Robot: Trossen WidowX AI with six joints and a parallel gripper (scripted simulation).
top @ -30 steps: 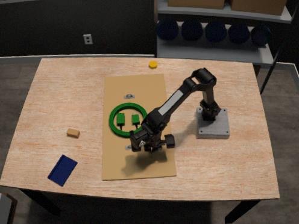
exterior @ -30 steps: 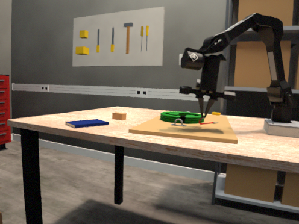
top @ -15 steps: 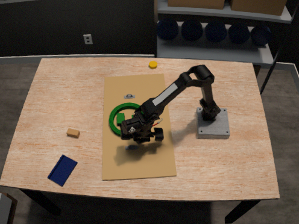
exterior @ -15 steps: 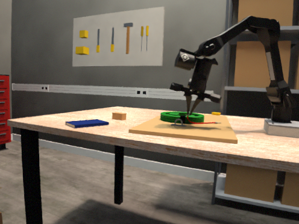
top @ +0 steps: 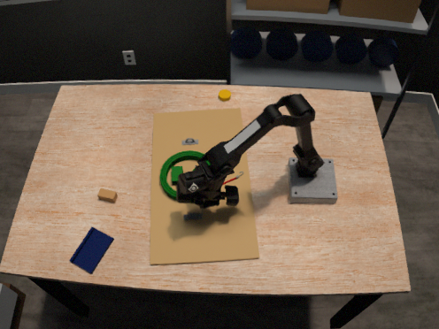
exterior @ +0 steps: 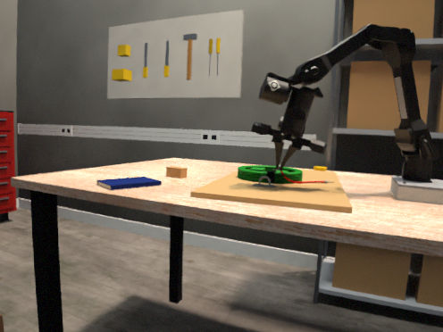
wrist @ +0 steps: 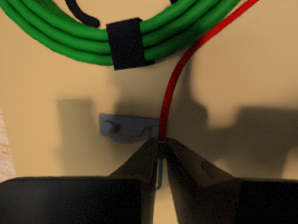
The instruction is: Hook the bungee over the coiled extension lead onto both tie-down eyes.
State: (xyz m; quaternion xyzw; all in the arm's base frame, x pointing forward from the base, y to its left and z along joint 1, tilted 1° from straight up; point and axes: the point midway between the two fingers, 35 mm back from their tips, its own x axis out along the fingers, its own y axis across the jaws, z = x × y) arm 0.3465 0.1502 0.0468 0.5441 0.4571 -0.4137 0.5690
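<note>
Right now my hand is 13 cm to the left of the coiled extension lead, 6 cm short of it and 6 cm above it. The rest, counted from my hand: tan block: 34 cm ahead, 8 cm below, 6 cm to the right; yellow disc: 53 cm to the right, 8 cm below, 7 cm behind; blue book: 37 cm ahead, 14 cm to the left, 8 cm below.
</note>
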